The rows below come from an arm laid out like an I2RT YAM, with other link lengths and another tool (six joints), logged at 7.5 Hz.
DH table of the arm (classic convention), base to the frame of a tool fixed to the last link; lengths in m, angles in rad. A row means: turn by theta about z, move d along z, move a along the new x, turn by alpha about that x. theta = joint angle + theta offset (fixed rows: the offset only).
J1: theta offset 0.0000, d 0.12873, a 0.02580, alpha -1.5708
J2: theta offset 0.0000, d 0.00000, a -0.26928, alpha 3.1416
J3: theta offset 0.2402, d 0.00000, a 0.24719, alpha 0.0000
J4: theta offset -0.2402, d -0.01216, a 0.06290, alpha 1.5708
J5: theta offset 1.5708, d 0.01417, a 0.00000, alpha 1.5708
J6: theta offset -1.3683, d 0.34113, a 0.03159, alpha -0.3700
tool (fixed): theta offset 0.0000, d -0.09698, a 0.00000, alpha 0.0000
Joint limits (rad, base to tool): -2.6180..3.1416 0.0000..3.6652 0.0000..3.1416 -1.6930..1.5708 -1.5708..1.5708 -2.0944..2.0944
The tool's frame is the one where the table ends.
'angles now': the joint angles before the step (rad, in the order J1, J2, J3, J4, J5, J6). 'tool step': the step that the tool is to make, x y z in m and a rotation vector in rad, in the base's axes. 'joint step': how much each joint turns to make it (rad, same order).
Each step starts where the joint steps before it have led.
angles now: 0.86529, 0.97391, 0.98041, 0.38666, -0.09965, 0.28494
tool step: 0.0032, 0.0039, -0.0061, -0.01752, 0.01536, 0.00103
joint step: -0.00046, 0.00697, 0.00400, -0.02024, -0.00126, 0.00086
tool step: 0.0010, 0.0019, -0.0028, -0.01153, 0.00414, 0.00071
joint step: -0.00135, 0.00255, 0.00349, -0.01274, -0.00347, -0.00334
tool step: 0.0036, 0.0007, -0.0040, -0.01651, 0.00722, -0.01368
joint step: 0.00020, 0.00103, 0.00512, -0.02229, 0.01125, -0.00972
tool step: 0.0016, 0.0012, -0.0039, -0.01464, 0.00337, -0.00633
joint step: 0.00057, 0.00010, 0.00092, -0.01495, 0.00426, -0.00886
